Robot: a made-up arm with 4 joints.
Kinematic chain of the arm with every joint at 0, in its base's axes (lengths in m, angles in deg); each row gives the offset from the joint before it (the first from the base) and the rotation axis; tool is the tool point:
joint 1: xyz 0 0 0.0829 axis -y
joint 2: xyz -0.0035 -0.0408 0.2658 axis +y
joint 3: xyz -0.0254 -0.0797 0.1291 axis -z
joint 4: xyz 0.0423 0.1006 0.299 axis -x
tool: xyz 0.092 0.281 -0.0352
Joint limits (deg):
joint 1: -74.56..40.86
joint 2: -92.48..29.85
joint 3: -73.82..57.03
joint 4: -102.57..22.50
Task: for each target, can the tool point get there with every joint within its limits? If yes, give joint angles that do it. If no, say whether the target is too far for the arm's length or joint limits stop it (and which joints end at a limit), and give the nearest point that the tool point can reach.
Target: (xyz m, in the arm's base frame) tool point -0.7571 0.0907 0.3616
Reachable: yes | joints 10.45 -74.09 -45.63 -84.05
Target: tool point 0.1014 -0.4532 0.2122
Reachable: no: joint limits stop it (at a limit: joint 2, joint 3, joint 4) | nearest point 0.3427 -0.0445 0.5199 | short by 0.566 m
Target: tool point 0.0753 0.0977 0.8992
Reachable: yes | joints 7.28 -15.09 37.87 -15.37
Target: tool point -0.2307 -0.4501 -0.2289
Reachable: no: joint limits stop it (at a limit: joint 1, joint 3) | nearest point -0.2221 0.1052 -0.1476 | short by 0.561 m
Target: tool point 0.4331 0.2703 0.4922
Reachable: yes | joints -38.94 13.76 -15.82 12.01
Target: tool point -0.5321 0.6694 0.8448
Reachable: no: too far | nearest point -0.4535 0.2699 0.7323 | short by 0.422 m
